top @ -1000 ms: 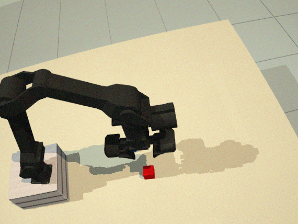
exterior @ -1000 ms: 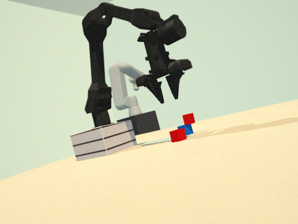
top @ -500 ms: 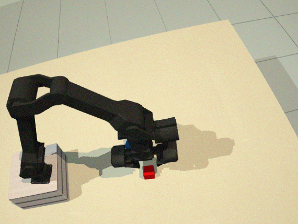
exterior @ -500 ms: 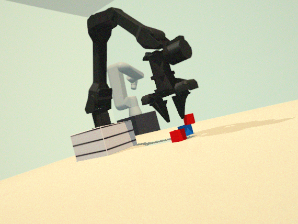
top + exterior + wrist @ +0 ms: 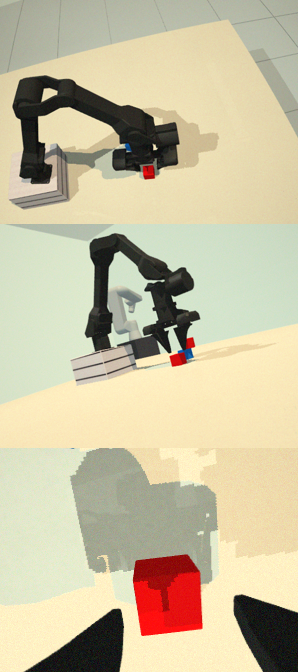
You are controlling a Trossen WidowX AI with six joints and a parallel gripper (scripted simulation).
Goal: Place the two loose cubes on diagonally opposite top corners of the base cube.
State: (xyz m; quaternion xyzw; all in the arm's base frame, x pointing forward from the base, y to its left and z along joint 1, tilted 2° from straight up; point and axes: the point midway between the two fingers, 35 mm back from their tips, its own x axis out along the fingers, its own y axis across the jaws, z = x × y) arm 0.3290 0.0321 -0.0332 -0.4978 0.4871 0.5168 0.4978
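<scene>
The red cube is 4 cm behind my gripper tip, 12 cm to the left of it and 1 cm above it. Also, from my gripper tip: blue cube 6 cm behind, 11 cm to the left, 2 cm below.
</scene>
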